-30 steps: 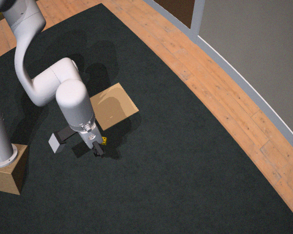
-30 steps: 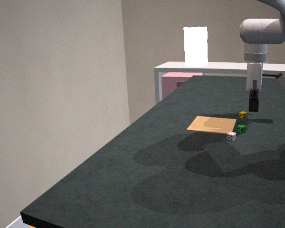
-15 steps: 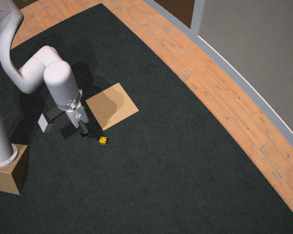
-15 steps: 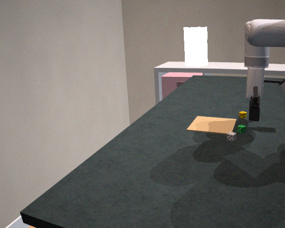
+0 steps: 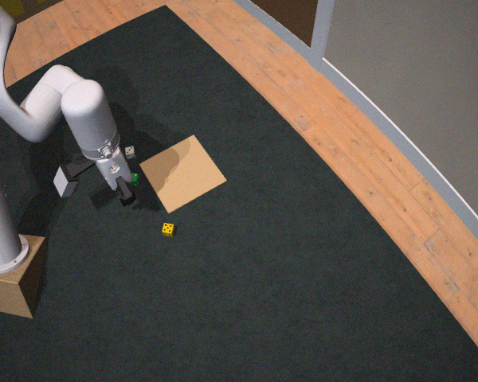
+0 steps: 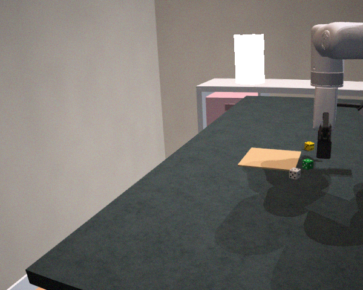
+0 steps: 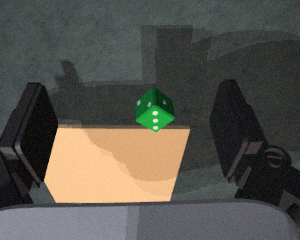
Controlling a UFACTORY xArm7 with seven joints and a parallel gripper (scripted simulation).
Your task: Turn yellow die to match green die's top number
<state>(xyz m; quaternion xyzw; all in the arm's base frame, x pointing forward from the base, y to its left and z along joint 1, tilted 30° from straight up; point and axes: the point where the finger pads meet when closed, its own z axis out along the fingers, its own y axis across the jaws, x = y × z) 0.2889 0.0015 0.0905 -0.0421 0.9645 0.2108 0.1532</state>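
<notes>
Now: the green die 30 mm ahead of my hand, 20 mm to the left of it and 40 mm below it. Also, from my hand: white die: 50 mm ahead, 90 mm to the left, 40 mm below; yellow die: 60 mm ahead, 120 mm to the right, 40 mm below; tan mat: 130 mm ahead, 10 mm to the right, 50 mm below.
</notes>
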